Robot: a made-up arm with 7 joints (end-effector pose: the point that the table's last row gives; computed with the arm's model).
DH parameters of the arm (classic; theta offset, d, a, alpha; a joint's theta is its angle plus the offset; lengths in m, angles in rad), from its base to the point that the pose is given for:
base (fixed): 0 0 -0.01 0
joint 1: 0 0.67 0.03 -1.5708
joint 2: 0 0.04 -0.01 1.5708
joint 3: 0 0.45 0.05 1.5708
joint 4: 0 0 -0.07 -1.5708
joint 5: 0 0.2 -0.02 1.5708
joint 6: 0 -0.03 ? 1.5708
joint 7: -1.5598 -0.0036 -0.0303 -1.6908
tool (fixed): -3.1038 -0.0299 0 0
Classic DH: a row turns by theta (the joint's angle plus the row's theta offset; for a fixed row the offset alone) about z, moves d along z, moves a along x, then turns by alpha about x.
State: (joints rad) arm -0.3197 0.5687 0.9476 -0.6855 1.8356 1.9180 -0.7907
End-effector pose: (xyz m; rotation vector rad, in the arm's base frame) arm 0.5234 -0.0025 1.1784 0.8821 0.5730 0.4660
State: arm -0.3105 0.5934 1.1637 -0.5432 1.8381 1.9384 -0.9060
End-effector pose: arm 0.5128 0.0017 1.2051 1.0490 0.3876 0.6228
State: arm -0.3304 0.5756 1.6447 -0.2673 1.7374 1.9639 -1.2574
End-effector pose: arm 0.4646 -0.0393 1.2679 1.4501 -0.1385 0.7477
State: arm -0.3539 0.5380 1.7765 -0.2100 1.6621 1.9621 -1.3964
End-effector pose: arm 0.4377 -0.0575 1.2911 1.5314 -0.3410 0.7097
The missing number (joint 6, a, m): 0.07
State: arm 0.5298 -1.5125 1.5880 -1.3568 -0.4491 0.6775 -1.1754
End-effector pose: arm -0.6119 0.0322 0.7149 -1.9547 -1.7880 -0.8404
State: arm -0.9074 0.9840 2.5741 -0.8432 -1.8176 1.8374 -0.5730
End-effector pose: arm 0.3778 -0.3126 1.2067 -0.5194 -0.4179 -1.3199
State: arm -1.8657 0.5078 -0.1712 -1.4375 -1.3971 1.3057 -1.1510
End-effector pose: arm -0.1933 -0.5407 1.0167 1.1931 -2.8923 0.1815
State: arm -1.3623 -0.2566 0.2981 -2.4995 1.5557 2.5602 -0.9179
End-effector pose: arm 0.0608 -0.1830 1.0149 0.6929 1.0939 -2.0780
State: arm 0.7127 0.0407 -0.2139 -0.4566 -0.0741 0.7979 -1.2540
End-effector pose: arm 0.1293 0.1196 1.3637 -1.3708 -0.2956 -0.0920
